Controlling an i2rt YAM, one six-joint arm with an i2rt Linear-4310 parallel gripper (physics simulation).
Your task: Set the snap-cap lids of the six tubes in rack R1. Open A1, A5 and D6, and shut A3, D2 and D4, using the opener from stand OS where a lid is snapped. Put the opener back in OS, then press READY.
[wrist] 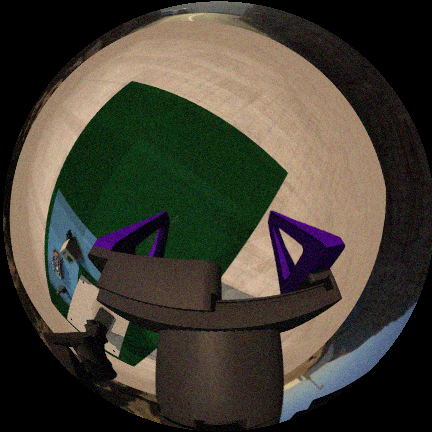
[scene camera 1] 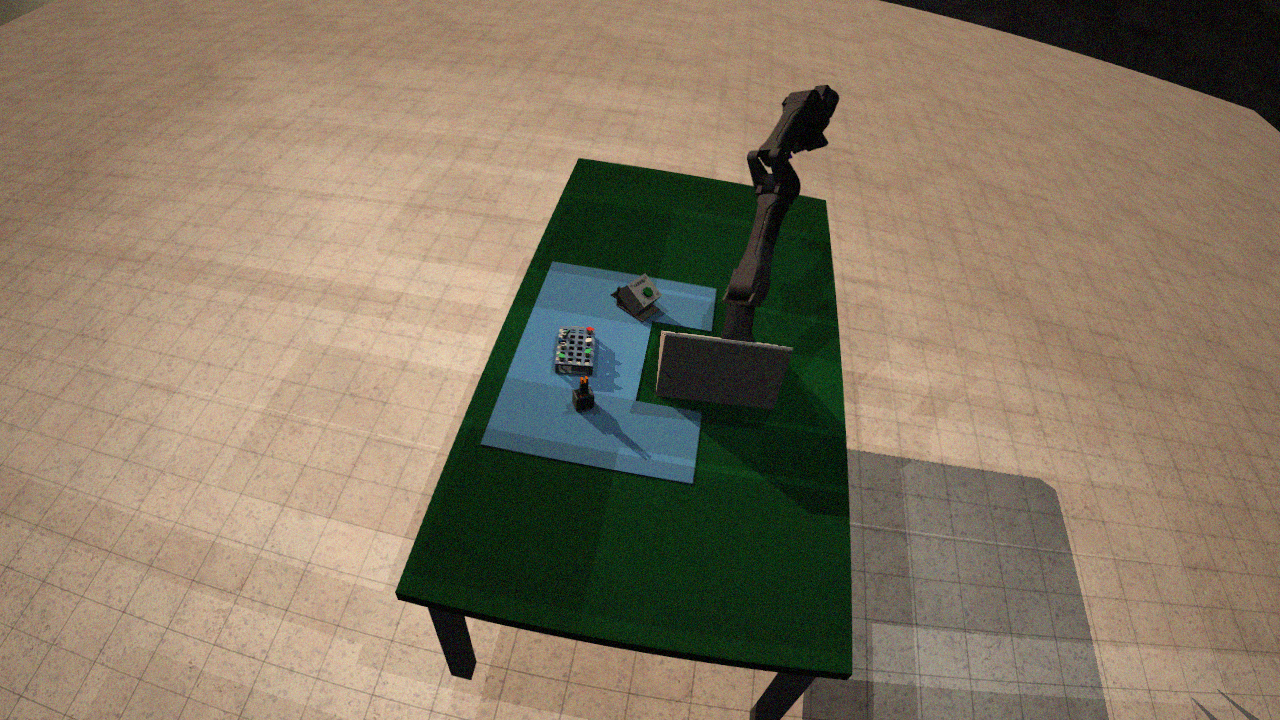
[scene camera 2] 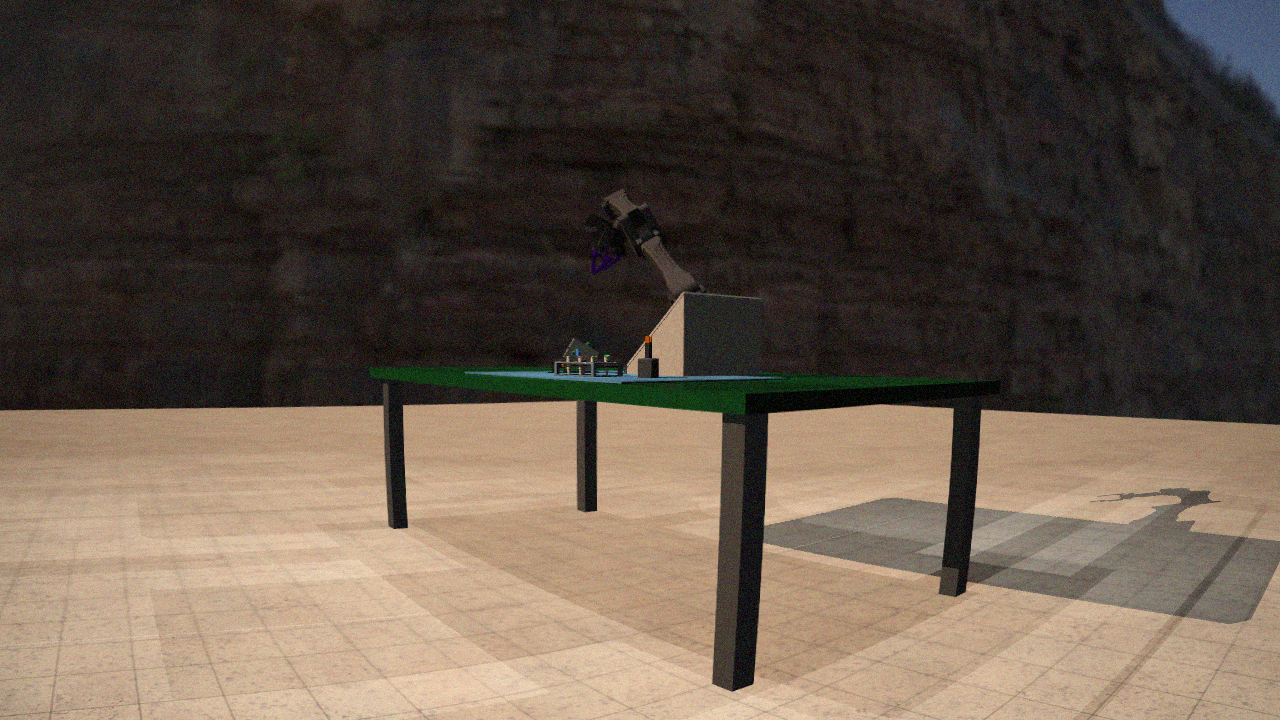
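Observation:
The rack R1 stands on the blue mat, with small tubes and coloured caps in it. The lids are too small to tell which are open or shut. The opener with an orange top stands upright in the dark stand OS, beside the rack. A grey sloped box with a green button stands on the mat past the rack's other end. My gripper is open and empty, its purple fingers wide apart, high above the table and far from the rack.
A blue mat lies on the green table. A large pale sloped block carries the arm's base beside the mat. The arm reaches out over the table's far end in scene camera 1.

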